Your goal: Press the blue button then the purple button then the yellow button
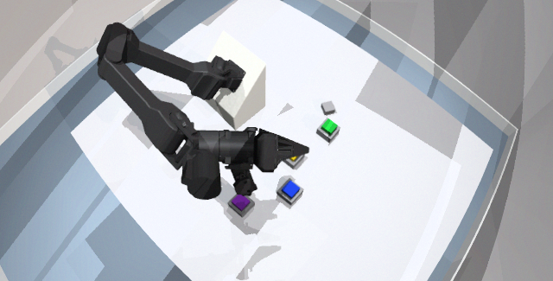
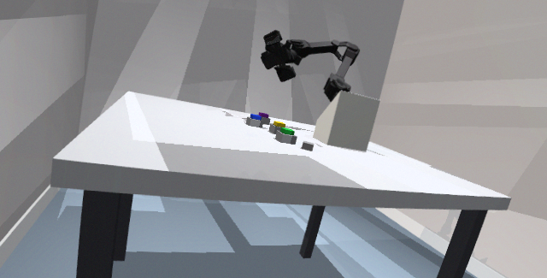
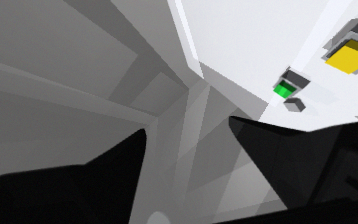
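Right now the blue button is 1 cm to the right of my gripper tip and 22 cm below it. Also, from my gripper tip: green button: 5 cm behind, 19 cm to the left, 22 cm below; yellow button: 6 cm behind, 7 cm to the left, 22 cm below; purple button: 6 cm behind, 12 cm to the right, 22 cm below.
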